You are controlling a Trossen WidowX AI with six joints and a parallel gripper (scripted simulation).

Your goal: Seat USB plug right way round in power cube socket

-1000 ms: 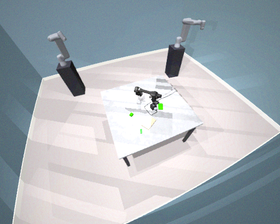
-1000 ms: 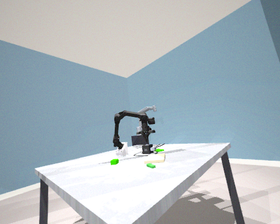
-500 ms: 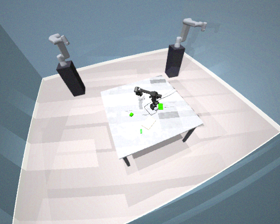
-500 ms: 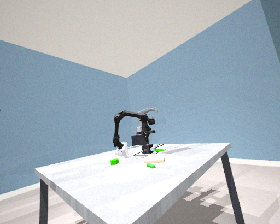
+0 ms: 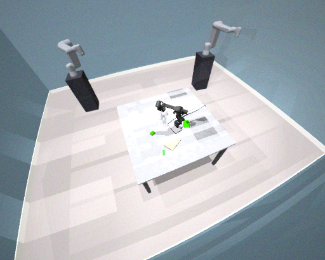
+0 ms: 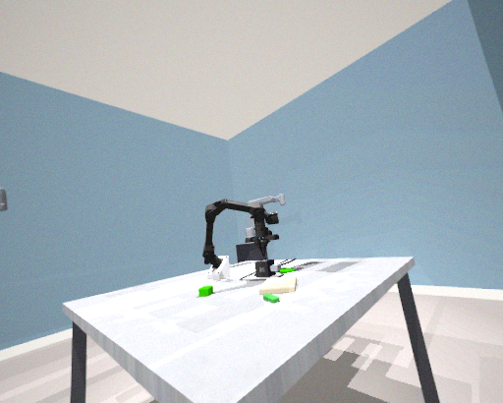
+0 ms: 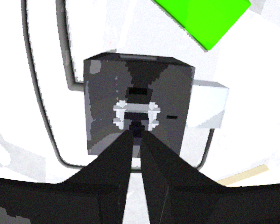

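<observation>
Now: gripper tip 10 mm above the dark USB plug. From my gripper tip the other things lie so: white USB socket: 40 mm below; then flat green block: 120 mm to the left, 100 mm below, 10 mm ahead; then tan board: 250 mm ahead, 160 mm to the right, 100 mm below.
</observation>
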